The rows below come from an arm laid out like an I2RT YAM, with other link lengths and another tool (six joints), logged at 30 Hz.
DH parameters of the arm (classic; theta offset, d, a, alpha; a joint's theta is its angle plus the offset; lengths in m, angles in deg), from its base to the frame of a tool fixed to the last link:
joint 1: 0 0.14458 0.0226 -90
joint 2: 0 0 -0.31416 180
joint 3: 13.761 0 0.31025 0
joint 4: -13.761 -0.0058 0.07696 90
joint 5: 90 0.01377 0 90
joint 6: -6 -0.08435 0.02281 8.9
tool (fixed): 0 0.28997 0 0
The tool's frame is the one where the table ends.
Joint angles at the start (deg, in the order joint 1, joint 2, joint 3, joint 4, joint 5, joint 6):
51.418 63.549 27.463 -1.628 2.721 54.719
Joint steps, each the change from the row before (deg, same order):
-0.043 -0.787 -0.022 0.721 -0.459 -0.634
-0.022 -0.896 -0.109 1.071 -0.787 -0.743
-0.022 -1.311 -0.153 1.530 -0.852 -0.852
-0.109 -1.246 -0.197 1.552 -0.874 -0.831
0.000 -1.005 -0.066 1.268 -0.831 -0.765
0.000 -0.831 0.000 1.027 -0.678 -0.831
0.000 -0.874 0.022 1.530 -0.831 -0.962
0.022 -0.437 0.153 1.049 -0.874 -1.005
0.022 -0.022 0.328 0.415 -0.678 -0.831
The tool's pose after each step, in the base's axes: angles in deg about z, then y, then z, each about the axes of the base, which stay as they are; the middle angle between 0 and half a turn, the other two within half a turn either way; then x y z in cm. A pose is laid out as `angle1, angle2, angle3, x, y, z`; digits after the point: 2 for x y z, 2 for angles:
-47.63, 119.83, 41.15, 28.33, 27.33, 14.56
-47.45, 117.99, 42.28, 28.33, 27.76, 15.47
-47.28, 115.31, 43.51, 28.34, 28.27, 16.82
-47.22, 112.70, 44.60, 28.34, 28.68, 18.13
-47.28, 110.47, 45.68, 28.27, 29.09, 19.31
-47.58, 108.56, 46.55, 28.20, 29.42, 20.36
-47.96, 106.06, 47.59, 28.12, 29.85, 21.70
-48.49, 104.34, 48.65, 28.00, 30.27, 22.69
-49.01, 103.50, 49.47, 27.92, 30.62, 23.27

